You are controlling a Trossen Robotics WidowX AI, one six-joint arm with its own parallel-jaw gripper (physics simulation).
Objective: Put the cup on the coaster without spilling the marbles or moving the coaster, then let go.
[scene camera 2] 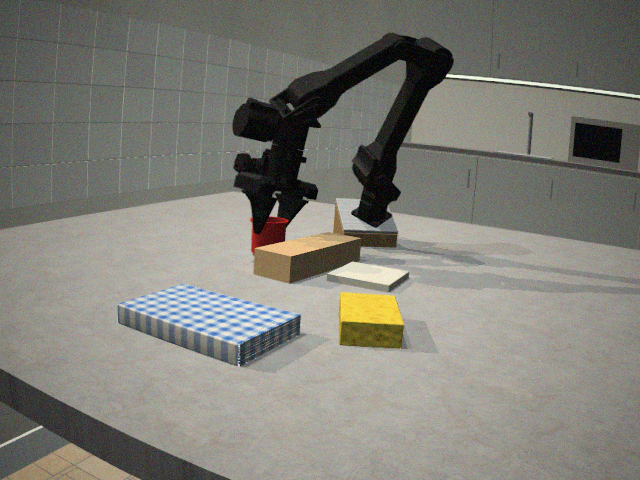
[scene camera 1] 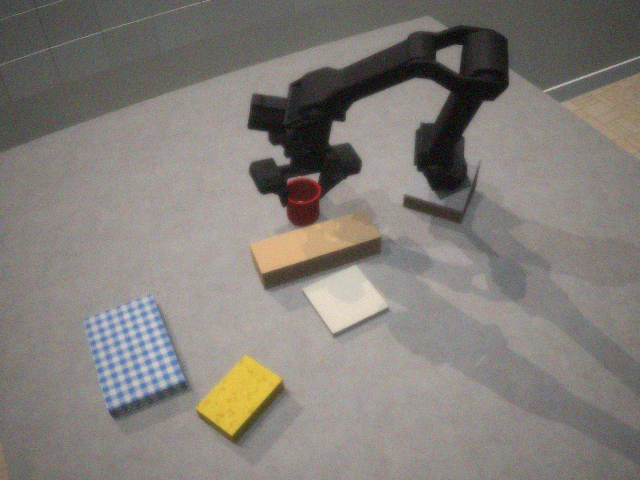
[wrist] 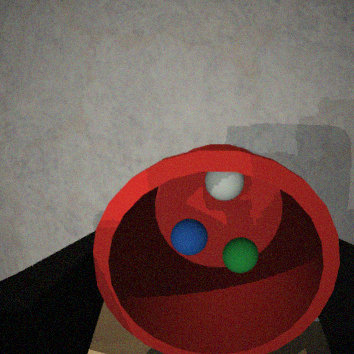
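Seen in the pictures: gripper, fingertip midpoint: [scene camera 2: 267, 233] [scene camera 1: 300, 201] [wrist: 207, 241]; arm's base at its link origin: [scene camera 2: 371, 214] [scene camera 1: 448, 178].
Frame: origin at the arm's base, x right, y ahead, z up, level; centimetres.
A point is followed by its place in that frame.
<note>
The red cup [scene camera 1: 303, 211] @(x 0.7, y 27.0, z -1.5 cm) [scene camera 2: 268, 241] @(x 1.6, y 28.6, z -2.6 cm) [wrist: 215, 320] @(x 0.8, y 25.9, z -1.0 cm) stands upright on the table behind the wooden block. In the wrist view a white marble [wrist: 224, 185] @(x 5.2, y 26.6, z -3.4 cm), a blue marble [wrist: 189, 237] @(x 2.7, y 27.5, z -3.5 cm) and a green marble [wrist: 240, 255] @(x 2.4, y 25.3, z -3.5 cm) lie on its floor. My gripper [scene camera 1: 303, 200] @(x 3.5, y 26.8, z -1.8 cm) [scene camera 2: 272, 228] @(x 3.5, y 26.8, z -1.8 cm) points down and is shut on the cup, one finger against each side; the fingertips are hidden behind the rim in the wrist view. The coaster, a flat pale square [scene camera 1: 343, 304] @(x -18.6, y 25.5, z -4.6 cm) [scene camera 2: 367, 273] @(x -17.4, y 25.6, z -4.6 cm), lies on the table on the other side of the block.
A long wooden block [scene camera 1: 310, 245] @(x -7.5, y 27.9, z -1.5 cm) [scene camera 2: 307, 253] @(x -10.7, y 32.6, z -1.8 cm) [wrist: 112, 330] @(x -3.4, y 30.2, z -3.3 cm) lies between the cup and the coaster. A yellow sponge [scene camera 1: 240, 395] @(x -31.2, y 44.2, z -2.8 cm) [scene camera 2: 370, 320] @(x -33.7, y 48.3, z -2.8 cm) and a blue checked cloth [scene camera 1: 134, 351] @(x -19.4, y 58.6, z -3.3 cm) [scene camera 2: 206, 317] @(x -20.7, y 60.9, z -3.3 cm) lie toward the front. The arm's base stands on a block [scene camera 1: 434, 205] @(x -3.1, y 3.7, z -3.1 cm) [scene camera 2: 372, 239] @(x -3.1, y 3.6, z -4.2 cm) at the back right.
</note>
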